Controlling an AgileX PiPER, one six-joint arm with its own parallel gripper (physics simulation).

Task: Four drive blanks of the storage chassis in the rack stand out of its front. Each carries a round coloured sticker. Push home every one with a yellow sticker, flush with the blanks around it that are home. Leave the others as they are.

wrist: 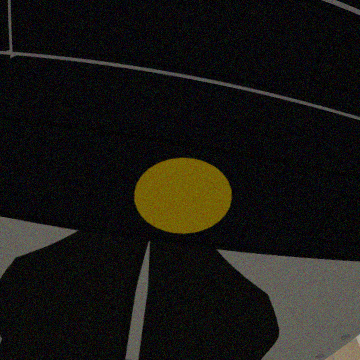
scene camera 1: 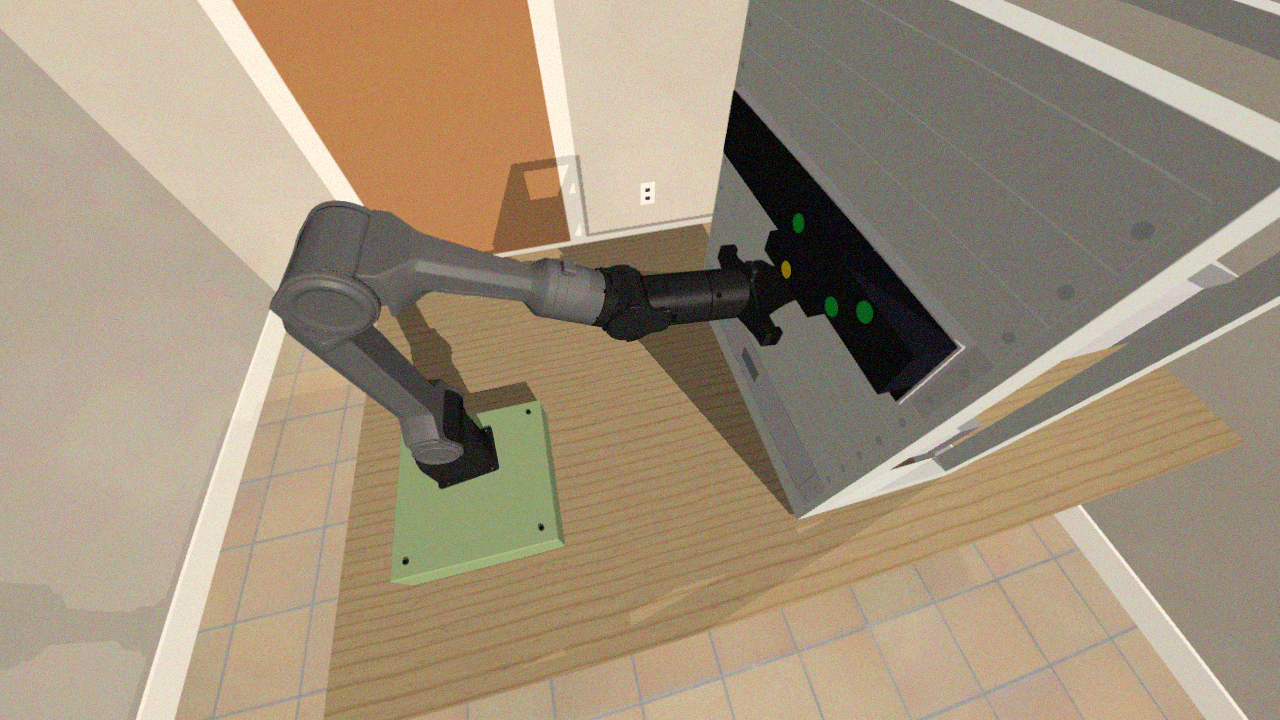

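In the scene view, a dark blank with a yellow sticker appears to stand out of the storage chassis front. Green stickers mark blanks farther back and nearer the camera, at a middle one and an outer one. My gripper is shut and holds nothing. Its fingers reach the lower edge of the yellow-stickered blank; their tips merge with its dark surface, so exact contact cannot be told.
The rack's grey front surrounds the dark bay. The arm stands on a green base plate on the wooden floor panel. An orange door and a wall socket are behind.
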